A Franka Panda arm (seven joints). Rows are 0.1 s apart.
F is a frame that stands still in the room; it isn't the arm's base.
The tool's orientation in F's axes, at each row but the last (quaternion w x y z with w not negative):
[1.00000 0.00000 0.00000 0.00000]
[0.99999 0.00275 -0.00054 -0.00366]
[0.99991 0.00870 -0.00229 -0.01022]
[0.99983 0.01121 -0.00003 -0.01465]
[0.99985 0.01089 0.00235 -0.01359]
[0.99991 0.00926 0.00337 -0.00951]
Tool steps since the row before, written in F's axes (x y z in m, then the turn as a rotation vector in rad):
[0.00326 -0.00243 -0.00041 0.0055 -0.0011 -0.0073]
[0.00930 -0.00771 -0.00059 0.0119 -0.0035 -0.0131]
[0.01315 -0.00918 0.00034 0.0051 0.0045 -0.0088]
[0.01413 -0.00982 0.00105 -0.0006 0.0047 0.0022]
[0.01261 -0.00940 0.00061 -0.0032 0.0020 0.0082]
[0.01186 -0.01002 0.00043 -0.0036 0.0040 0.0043]
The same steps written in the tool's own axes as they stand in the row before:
[0.00326 -0.00243 -0.00041 0.0055 -0.0011 -0.0073]
[0.00936 -0.00764 -0.00056 0.0119 -0.0035 -0.0131]
[0.01334 -0.00890 0.00044 0.0050 0.0044 -0.0089]
[0.01441 -0.00938 0.00126 -0.0007 0.0047 0.0021]
[0.01286 -0.00904 0.00087 -0.0033 0.0021 0.0081]
[0.01204 -0.00978 0.00069 -0.0037 0.0040 0.0042]

